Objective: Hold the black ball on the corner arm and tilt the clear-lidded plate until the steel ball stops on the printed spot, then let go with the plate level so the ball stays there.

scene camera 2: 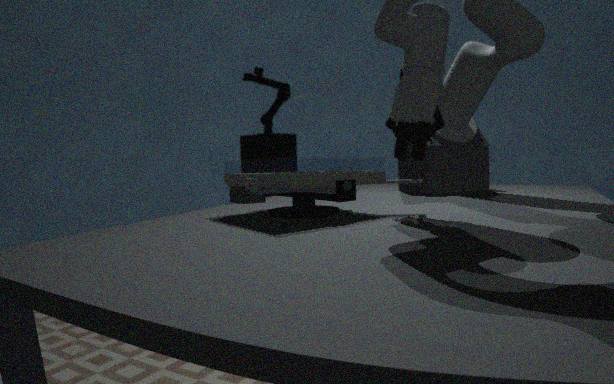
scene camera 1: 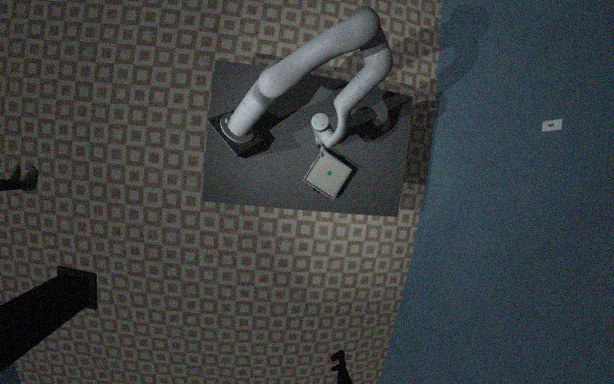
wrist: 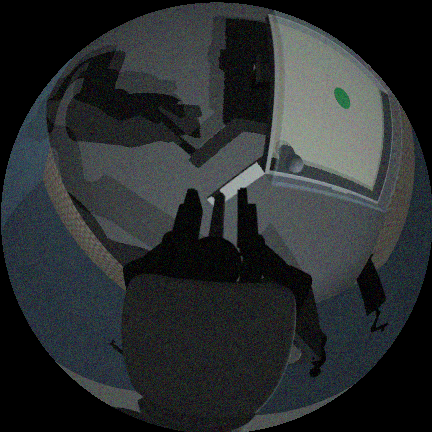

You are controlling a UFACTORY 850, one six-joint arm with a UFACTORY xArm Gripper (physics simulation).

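Observation:
The clear-lidded plate sits on a short post and looks close to level. Its green printed spot lies near the middle. The steel ball is off the spot, near the plate corner that carries the corner arm. My gripper is above the outer end of that arm, shut on the black ball, a dark round shape between the fingers in the wrist view. In scene camera 2 the fingers hide the black ball. The steel ball cannot be made out in the scene views.
The table carries the plate and my robot's base. Behind the plate in scene camera 2, a small black arm stands on a dark block. Dark objects show over the patterned floor.

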